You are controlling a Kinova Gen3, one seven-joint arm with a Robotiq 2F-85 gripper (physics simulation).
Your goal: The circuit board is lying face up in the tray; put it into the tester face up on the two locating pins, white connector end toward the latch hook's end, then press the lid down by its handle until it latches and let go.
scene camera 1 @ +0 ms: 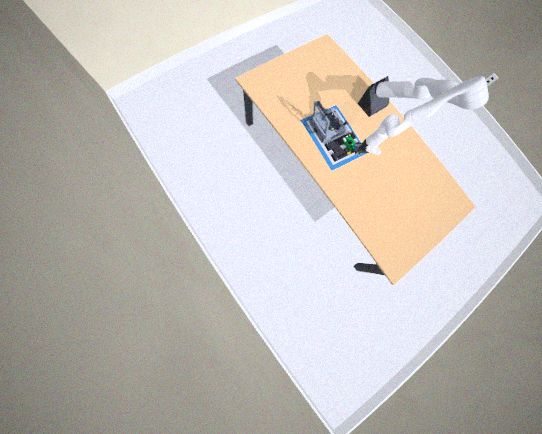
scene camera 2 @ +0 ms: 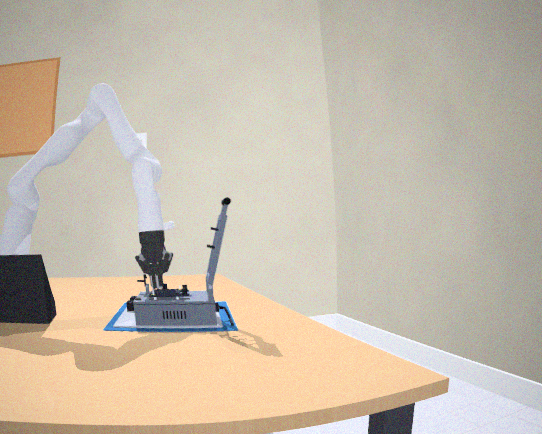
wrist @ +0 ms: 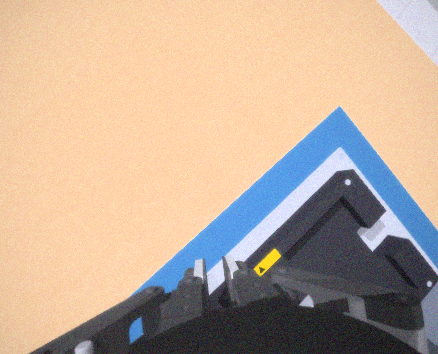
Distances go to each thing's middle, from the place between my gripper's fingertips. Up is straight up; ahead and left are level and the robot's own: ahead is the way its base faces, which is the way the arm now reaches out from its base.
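My hand's 14 cm below the lid (scene camera 2: 222,218), and it's also 29 cm to the left of it and 9 cm short of it.
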